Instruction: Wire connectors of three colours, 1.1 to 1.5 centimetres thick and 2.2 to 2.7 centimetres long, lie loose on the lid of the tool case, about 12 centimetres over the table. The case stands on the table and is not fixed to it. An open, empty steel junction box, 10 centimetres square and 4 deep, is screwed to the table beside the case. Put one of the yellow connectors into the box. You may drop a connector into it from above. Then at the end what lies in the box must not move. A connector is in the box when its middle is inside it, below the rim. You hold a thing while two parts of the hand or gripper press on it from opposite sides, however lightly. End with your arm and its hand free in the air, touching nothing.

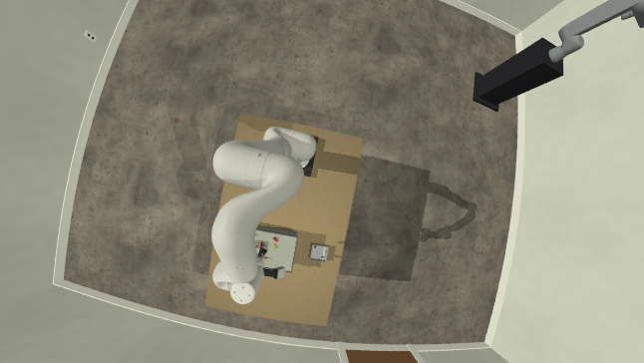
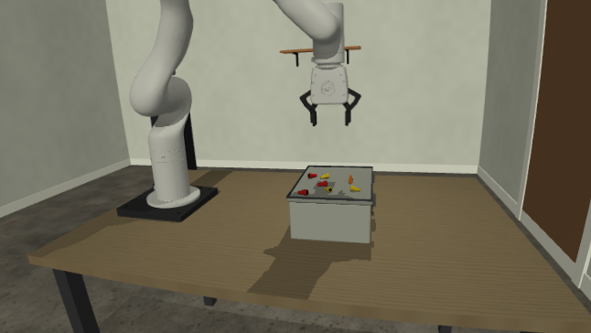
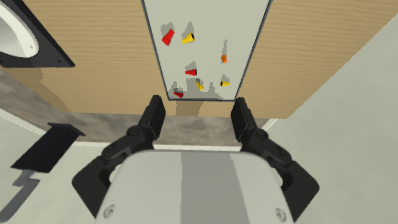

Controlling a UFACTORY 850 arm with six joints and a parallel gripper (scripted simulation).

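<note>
My hand is 60 mm short of the orange connector and 170 mm above it. The rest, counted from my hand: grey tool case: 10 mm ahead, 10 mm to the left, 210 mm below.
</note>
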